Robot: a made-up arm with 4 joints.
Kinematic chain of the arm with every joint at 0, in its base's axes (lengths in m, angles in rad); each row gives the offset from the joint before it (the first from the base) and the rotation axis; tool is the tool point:
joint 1: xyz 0 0 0.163 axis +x
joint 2: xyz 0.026 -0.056 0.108 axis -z
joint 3: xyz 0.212 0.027 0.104 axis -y
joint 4: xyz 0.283 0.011 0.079 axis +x
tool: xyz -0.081 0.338 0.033
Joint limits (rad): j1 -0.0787..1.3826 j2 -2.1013..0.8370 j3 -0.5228..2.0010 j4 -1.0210..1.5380
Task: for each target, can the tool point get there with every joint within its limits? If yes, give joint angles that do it. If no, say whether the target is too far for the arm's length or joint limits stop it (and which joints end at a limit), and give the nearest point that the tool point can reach.
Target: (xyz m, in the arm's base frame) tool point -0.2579 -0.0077 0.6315
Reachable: yes | joints 1.1524 -1.3714 -0.2030 -0.2521
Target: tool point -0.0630 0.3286 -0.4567
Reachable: no: joint limits stop it (at a limit: joint 1, joint 3, joint 4) | nearest point -0.0504 0.3100 0.0832 | short by 0.540 m
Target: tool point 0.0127 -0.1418 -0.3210
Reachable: no: joint limits stop it (at a limit: joint 1, joint 2, joint 3) | nearest point 0.0071 -0.2892 -0.1248 | short by 0.245 m
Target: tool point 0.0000 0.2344 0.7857
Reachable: yes | joints 0.2238 -0.8294 0.3744 0.5704
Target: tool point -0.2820 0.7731 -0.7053
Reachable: no: too far | nearest point -0.1118 0.3409 0.1043 | short by 0.933 m
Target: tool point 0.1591 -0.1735 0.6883
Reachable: yes | joints 1.0340 -0.2376 1.2885 -0.2063
